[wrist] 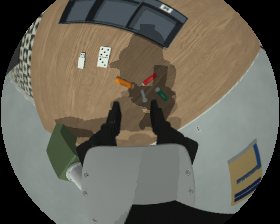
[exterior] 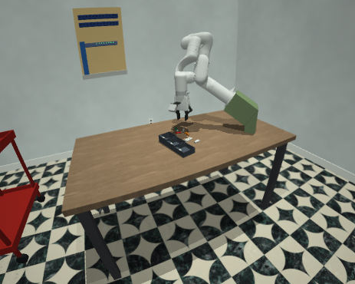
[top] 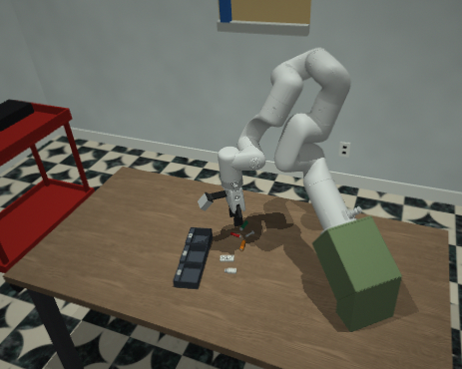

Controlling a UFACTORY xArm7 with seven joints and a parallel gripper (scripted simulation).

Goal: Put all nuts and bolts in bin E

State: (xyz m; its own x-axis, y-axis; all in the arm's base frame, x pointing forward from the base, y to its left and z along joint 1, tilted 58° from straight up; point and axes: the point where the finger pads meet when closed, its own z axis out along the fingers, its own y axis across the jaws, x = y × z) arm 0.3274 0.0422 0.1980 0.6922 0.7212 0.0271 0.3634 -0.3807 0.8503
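My gripper is now 120 mm above the grey bolt, 50 mm to the left of it and 40 mm past it. Also, from my hand: red piece: 120 mm below, 30 mm to the right, 10 mm ahead; orange piece: 120 mm below, 20 mm to the left, 20 mm behind; green piece: 120 mm below, 90 mm to the right, 10 mm behind.
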